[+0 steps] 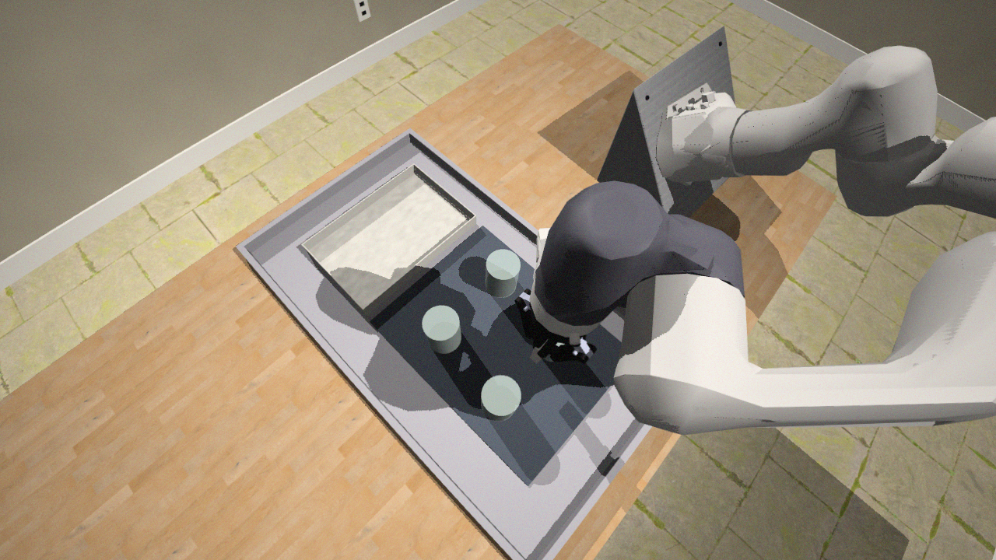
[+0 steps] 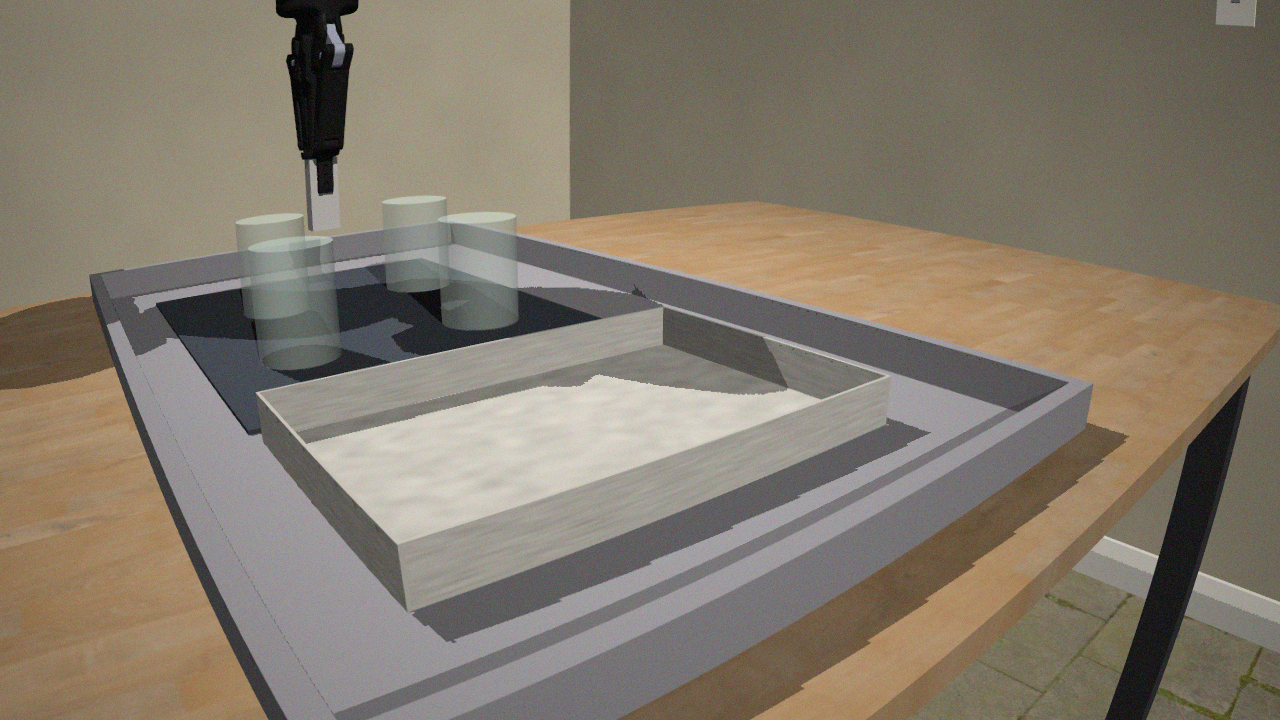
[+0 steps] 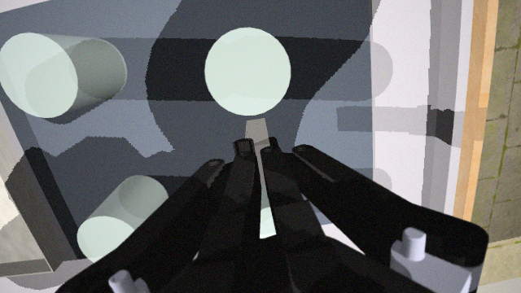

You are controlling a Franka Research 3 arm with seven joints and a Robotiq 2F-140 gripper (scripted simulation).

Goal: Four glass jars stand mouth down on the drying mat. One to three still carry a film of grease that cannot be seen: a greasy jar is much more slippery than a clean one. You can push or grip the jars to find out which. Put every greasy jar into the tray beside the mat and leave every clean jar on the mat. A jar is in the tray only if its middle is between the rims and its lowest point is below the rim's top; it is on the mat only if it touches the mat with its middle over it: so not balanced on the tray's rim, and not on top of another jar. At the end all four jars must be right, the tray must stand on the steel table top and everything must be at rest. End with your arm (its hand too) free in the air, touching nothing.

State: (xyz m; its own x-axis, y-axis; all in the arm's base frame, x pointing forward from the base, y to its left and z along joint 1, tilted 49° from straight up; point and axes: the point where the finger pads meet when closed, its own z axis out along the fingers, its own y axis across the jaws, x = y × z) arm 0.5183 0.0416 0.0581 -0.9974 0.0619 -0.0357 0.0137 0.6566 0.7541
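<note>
Right now my hand is 8 cm to the left of the dark drying mat and 10 cm above it. From my hand the other things lie so: tray 40 cm to the right, 10 cm below; then steel table top 2 cm ahead, 18 cm to the right, 10 cm below.
</note>
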